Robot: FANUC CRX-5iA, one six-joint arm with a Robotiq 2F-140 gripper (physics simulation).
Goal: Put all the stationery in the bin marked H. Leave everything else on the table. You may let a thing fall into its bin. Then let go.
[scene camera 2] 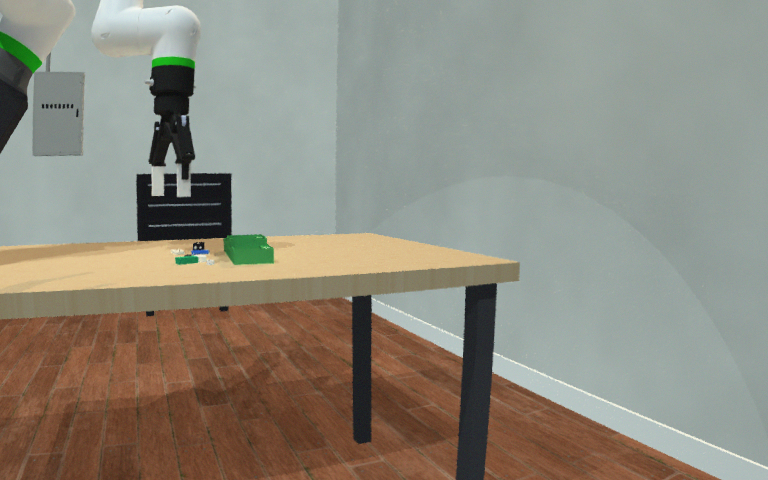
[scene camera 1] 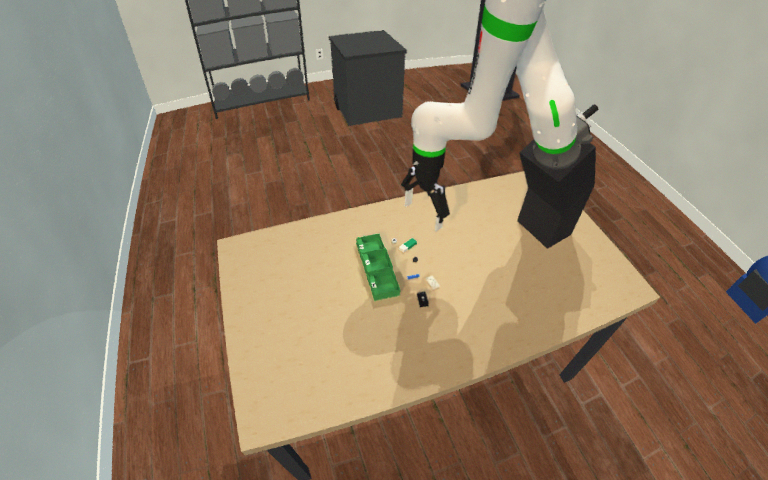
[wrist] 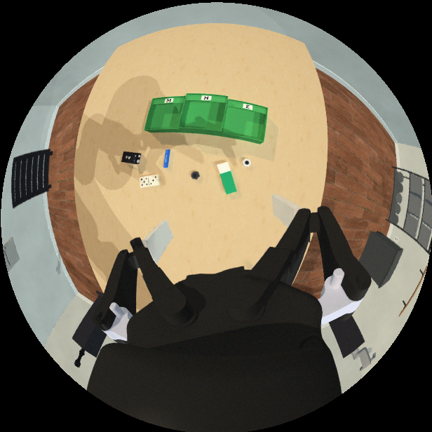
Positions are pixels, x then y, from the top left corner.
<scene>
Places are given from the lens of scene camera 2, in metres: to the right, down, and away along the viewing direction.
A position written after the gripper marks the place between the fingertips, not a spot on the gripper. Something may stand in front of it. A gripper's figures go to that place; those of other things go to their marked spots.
gripper (scene camera 2: 170,196): -0.45, -0.09, 1.05
green three-compartment bin block (scene camera 2: 241,249): -0.29, 0.02, 1.06
</scene>
